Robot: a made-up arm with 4 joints.
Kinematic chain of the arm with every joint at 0, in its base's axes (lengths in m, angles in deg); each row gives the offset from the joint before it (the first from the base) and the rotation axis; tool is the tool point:
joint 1: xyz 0 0 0.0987 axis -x
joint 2: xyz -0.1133 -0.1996 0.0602 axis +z
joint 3: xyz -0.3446 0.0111 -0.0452 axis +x
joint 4: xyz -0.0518 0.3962 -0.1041 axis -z
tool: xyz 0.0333 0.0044 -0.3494
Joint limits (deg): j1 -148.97..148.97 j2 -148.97..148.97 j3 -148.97..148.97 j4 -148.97..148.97
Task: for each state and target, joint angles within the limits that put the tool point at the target. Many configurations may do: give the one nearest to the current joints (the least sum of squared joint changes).
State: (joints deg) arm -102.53 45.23 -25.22 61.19
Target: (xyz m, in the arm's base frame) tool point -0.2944 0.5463 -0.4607
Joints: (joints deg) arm -88.68 48.97 -49.05 69.66
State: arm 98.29 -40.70 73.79 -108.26
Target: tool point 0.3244 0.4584 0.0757
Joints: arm 45.73 -75.34 75.14 -102.27
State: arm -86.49 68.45 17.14 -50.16
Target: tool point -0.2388 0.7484 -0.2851
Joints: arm -109.61 101.34 -25.09 -53.87
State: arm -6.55 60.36 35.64 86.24
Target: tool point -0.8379 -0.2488 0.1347
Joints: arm 2.85 59.08 51.72 132.87
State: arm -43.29 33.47 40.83 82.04
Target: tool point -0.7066 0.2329 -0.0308
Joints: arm -45.08 28.91 23.44 82.47
